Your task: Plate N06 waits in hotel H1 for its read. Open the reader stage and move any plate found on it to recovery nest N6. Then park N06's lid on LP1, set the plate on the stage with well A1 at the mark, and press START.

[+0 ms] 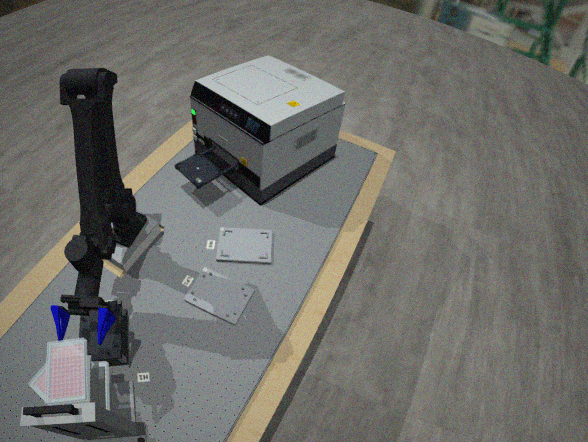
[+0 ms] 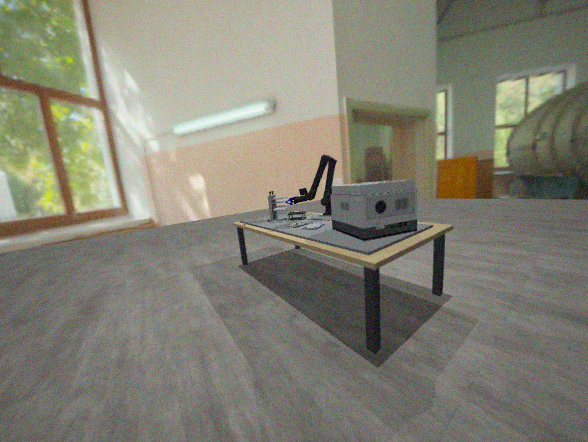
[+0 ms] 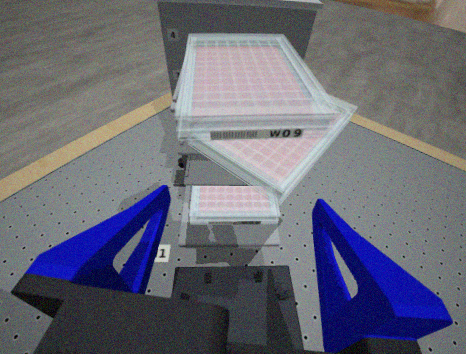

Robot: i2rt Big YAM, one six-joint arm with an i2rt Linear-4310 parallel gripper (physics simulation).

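Frame: origin at the arm's base, x right, y ahead, z up, level; metres.
Where they show: gripper, fingertip midpoint: (image 1: 79,343) (image 2: 287,201) (image 3: 240,198); arm's base, link origin: (image 1: 128,228) (image 2: 330,214).
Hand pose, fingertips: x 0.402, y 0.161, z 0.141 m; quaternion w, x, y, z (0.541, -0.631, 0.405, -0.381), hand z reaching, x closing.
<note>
Things, the pixels of their centre, and the offset from my fingertips.
- Hotel H1, body centre: (image 3: 233,122) (image 1: 83,404) (image 2: 276,205) dx +0.111, dy +0.063, dz -0.032 m
- top plate, body centre: (image 3: 244,67) (image 1: 65,370) dx +0.068, dy +0.036, dz +0.050 m
- skewed plate, body centre: (image 3: 280,120) (image 1: 60,373) dx +0.078, dy +0.005, dz +0.012 m
- lower plate, body centre: (image 3: 233,168) dx +0.076, dy +0.043, dz -0.065 m
- reader, body centre: (image 1: 266,121) (image 2: 370,206) dx -0.939, dy +0.110, dz -0.023 m
- dark block-like nest, body centre: (image 1: 102,332) (image 2: 297,215) dx -0.072, dy -0.043, dz -0.141 m
Hotel H1 (image 1: 95,412) (image 2: 271,207) (image 3: 240,17) holds clear-lidded pink plates. The top plate (image 1: 67,370) (image 3: 250,75) reads W09. A skewed plate (image 1: 40,384) (image 3: 285,162) sticks out below it. A lower plate (image 3: 235,200) has an unreadable label, so I cannot tell which is N06. My gripper (image 1: 81,341) (image 2: 290,201) (image 3: 240,198) is open and empty, in front of the hotel. The reader (image 1: 300,130) (image 2: 375,205) has its dark stage (image 1: 200,168) out, with no plate visible on it. Two flat grey holders (image 1: 245,245) (image 1: 220,295) carry tags too blurred to read surely.
A dark block-like nest (image 1: 117,345) (image 3: 240,310) stands in front of the hotel, below my gripper. A tilted grey panel (image 1: 142,250) is beside the arm's base. The table's wooden edge (image 1: 320,300) (image 2: 400,255) runs around the grey perforated mat.
</note>
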